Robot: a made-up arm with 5 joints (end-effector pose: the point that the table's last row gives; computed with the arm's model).
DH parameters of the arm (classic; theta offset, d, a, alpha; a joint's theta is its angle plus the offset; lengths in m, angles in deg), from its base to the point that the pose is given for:
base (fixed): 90 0.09 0 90
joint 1: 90 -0.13 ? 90
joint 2: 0 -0.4 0.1 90
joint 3: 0 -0.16 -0.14 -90
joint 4: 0 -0.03 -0.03 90
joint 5: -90 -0.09 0.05 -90
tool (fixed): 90 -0.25 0 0
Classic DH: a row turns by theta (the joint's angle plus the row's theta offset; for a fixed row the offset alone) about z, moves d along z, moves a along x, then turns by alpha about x.
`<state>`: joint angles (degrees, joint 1 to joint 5).
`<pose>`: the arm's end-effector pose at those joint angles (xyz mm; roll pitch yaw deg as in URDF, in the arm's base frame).
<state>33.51 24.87 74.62 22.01 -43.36</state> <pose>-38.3 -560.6 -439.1 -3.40 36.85 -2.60</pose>
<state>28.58 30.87 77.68 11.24 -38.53</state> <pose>3.2 -622.4 -401.0 -11.68 34.36 6.30</pose>
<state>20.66 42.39 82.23 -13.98 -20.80</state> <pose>126.6 -680.3 -333.9 -26.77 30.34 31.14</pose>
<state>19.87 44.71 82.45 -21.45 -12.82</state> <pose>169.5 -671.0 -324.8 -31.30 27.42 38.44</pose>
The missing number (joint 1, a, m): 0.03
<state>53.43 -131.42 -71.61 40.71 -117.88</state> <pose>-487.6 -149.0 -16.8 -44.53 -66.47 -150.42</pose>
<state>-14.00 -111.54 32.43 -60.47 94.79</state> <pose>-389.5 -608.5 354.3 85.97 -4.03 150.02</pose>
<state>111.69 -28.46 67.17 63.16 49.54</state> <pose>-179.6 47.0 -714.9 25.80 46.99 34.54</pose>
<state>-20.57 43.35 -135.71 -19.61 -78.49</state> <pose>360.0 -315.3 346.6 169.46 43.36 -44.33</pose>
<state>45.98 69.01 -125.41 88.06 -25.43</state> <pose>76.5 -321.8 90.0 -136.95 -45.07 38.49</pose>
